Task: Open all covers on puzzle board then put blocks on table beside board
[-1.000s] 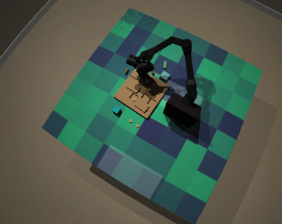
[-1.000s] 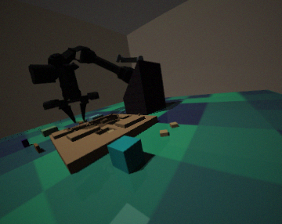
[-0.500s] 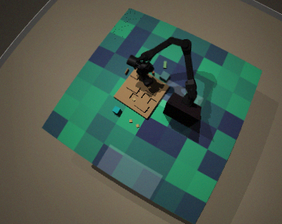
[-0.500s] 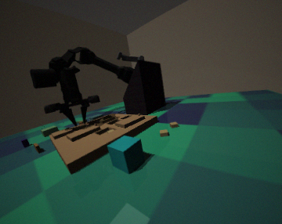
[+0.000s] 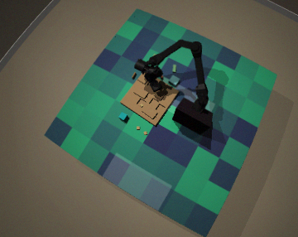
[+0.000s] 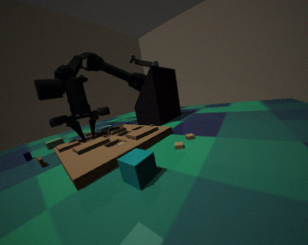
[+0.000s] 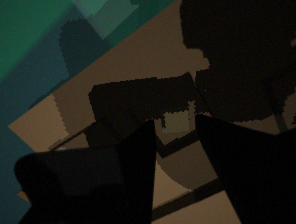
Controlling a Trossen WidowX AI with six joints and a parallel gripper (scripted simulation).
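Now: the light teal block 11 cm behind my gripper tip, 12 cm to the right of it and 1 cm below it. Round my gripper tip: green block 11 cm ahead, 19 cm to the right, 1 cm below; brown block 15 cm ahead, 2 cm to the left, 1 cm below; orange block 2 cm behind, 9 cm to the right, 1 cm below.
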